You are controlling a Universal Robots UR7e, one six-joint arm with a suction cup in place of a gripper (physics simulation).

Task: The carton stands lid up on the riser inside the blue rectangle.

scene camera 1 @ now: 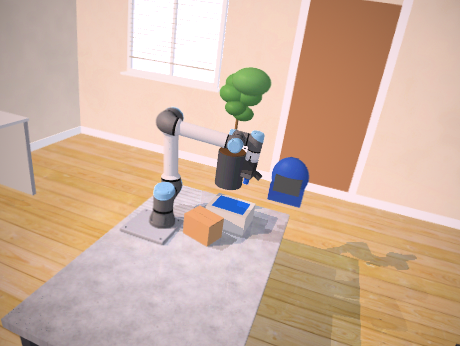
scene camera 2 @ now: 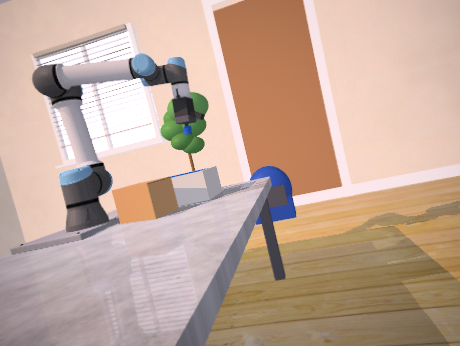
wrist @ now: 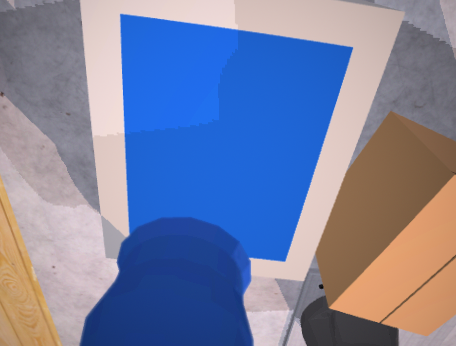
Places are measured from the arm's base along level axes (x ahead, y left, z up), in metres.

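Pixels of known places: end effector, tool point: (scene camera 1: 245,183) (scene camera 2: 188,134) (wrist: 184,272); arm's base, origin of the base link: (scene camera 1: 162,221) (scene camera 2: 88,226) (wrist: 346,319).
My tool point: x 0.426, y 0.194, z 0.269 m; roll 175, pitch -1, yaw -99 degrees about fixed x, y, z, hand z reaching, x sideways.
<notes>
For each thing: its middle in the pictures, then the offset to it from my tool point. Level surfaces: height alone.
- orange carton, body centre: (wrist: 409,225) (scene camera 2: 145,199) (scene camera 1: 203,225) dx -0.174, dy -0.203, dz -0.219 m
- pale riser, body centre: (wrist: 223,131) (scene camera 2: 186,187) (scene camera 1: 230,213) dx -0.064, dy +0.001, dz -0.224 m
- solid blue rectangle, body centre: (wrist: 220,163) (scene camera 1: 231,204) dx -0.064, dy +0.001, dz -0.164 m
- grey table, its level: dz -0.284 m
An orange carton (scene camera 1: 202,227) (scene camera 2: 137,202) (wrist: 380,200) stands on the table beside the riser, on the side toward the robot's base. A thin dark seam shows on its upper face. The pale riser (scene camera 1: 235,223) (scene camera 2: 197,190) (wrist: 111,175) carries a solid blue rectangle (scene camera 1: 230,204) (wrist: 225,150) on its top, and no carton stands on it. My gripper (scene camera 1: 245,181) (scene camera 2: 187,130) (wrist: 185,237), a blue suction cup, points down and hangs well above the riser. It is open and holds nothing.
The grey table (scene camera 1: 150,290) (scene camera 2: 100,280) ends just beyond the riser. My arm's base plate (scene camera 1: 137,229) is on the table's left side in scene camera 1. A potted plant (scene camera 1: 229,170) and a blue rounded object (scene camera 1: 289,167) (scene camera 2: 272,177) are beyond the table.
</notes>
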